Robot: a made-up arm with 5 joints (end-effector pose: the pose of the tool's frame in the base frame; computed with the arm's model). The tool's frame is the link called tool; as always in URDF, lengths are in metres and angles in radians.
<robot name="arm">
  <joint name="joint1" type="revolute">
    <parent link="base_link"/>
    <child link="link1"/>
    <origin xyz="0.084 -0.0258 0.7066" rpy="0 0 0"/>
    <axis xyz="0 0 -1"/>
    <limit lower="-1.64" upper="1.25" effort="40" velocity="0.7"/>
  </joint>
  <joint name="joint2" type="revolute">
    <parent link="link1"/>
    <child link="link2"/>
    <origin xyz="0.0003 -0.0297 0.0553" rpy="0 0 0"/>
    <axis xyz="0 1 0"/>
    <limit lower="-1.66" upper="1.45" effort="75" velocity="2.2"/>
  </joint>
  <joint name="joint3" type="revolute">
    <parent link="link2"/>
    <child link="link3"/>
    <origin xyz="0.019 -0.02 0.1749" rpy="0 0 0"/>
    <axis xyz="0 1 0"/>
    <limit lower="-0.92" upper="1.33" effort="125" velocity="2.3"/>
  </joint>
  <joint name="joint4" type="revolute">
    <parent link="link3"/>
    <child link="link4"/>
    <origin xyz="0.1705 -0.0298 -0.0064" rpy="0 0 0"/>
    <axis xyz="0 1 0"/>
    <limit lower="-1.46" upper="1.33" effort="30" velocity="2.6"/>
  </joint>
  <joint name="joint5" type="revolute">
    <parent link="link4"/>
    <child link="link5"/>
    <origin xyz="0.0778 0.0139 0.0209" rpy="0 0 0"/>
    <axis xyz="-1 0 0"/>
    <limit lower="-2.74" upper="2.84" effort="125" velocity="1"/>
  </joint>
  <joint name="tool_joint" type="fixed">
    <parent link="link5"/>
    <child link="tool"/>
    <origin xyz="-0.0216 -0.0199 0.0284" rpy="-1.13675 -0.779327 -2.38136"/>
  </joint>
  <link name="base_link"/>
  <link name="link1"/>
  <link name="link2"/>
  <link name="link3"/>
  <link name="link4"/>
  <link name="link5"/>
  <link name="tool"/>
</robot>
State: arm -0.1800 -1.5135 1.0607 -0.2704 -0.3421
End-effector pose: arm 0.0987 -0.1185 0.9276 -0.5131 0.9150 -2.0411
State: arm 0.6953 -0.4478 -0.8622 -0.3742 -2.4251
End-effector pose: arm 0.0389 -0.0783 1.1482 -0.0059 0.4774 -0.7412
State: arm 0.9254 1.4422 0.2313 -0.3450 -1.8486
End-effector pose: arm 0.1104 -0.2062 0.5405 -0.4445 -2.7655 -0.1324
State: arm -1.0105 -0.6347 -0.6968 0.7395 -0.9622
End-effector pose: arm 0.1655 -0.0846 1.1268 -0.9806 0.8473 -0.6981
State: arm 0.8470 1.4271 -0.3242 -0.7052 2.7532
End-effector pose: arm 0.2553 -0.2747 0.5933 1.4410 1.4954 0.6907
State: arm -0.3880 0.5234 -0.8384 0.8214 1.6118
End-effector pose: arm 0.4094 0.0679 0.9580 1.5379 1.5367 2.1225
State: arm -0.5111 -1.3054 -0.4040 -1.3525 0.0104
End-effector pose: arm -0.0842 -0.2178 0.9510 1.9120 0.2879 -1.0101
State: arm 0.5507 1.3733 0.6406 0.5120 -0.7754
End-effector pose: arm 0.0885 -0.1456 0.5716 1.3874 -1.5552 -0.8344
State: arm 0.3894 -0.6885 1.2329 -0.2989 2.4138
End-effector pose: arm 0.1682 -0.0948 0.8141 1.1433 1.4746 1.2254
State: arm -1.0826 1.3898 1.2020 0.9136 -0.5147
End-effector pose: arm 0.1517 -0.1050 0.6776 1.2368 0.4446 -0.4031
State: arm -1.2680 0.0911 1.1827 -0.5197 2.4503
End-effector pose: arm 0.1528 0.0867 0.7395 0.2110 -2.5118 -1.3291
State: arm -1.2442 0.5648 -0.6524 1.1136 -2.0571
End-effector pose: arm 0.2577 0.2331 0.8548 2.3022 -2.1298 0.0928
